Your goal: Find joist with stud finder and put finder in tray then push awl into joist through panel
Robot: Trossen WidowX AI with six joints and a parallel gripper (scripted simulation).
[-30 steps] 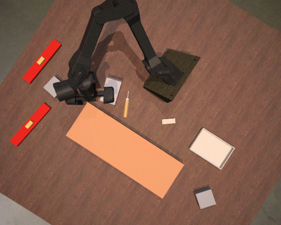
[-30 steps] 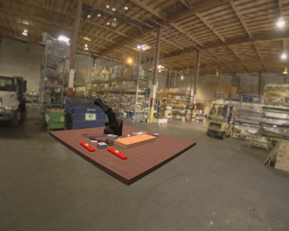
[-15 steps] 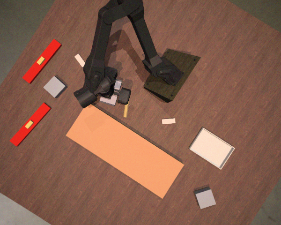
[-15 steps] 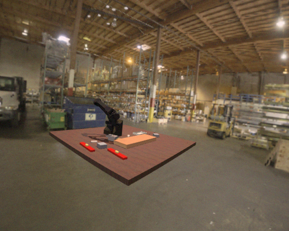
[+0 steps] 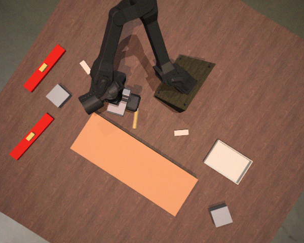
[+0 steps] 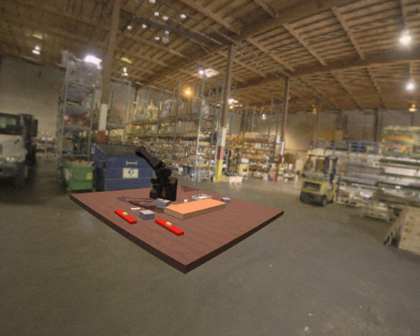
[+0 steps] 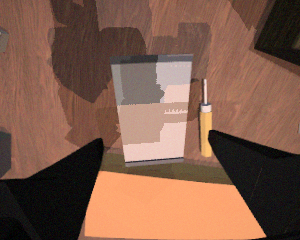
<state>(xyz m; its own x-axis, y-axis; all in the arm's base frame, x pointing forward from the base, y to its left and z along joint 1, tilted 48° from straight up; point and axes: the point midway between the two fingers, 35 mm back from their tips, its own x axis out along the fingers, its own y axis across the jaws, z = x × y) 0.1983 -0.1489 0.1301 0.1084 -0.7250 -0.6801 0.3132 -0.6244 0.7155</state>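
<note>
The grey stud finder is 7 cm below my gripper tip and 1 cm ahead of it. The rest, counted from my gripper tip: awl: 8 cm to the left, 8 cm below, 1 cm behind; then white tray: 53 cm to the left, 7 cm below, 6 cm behind.
</note>
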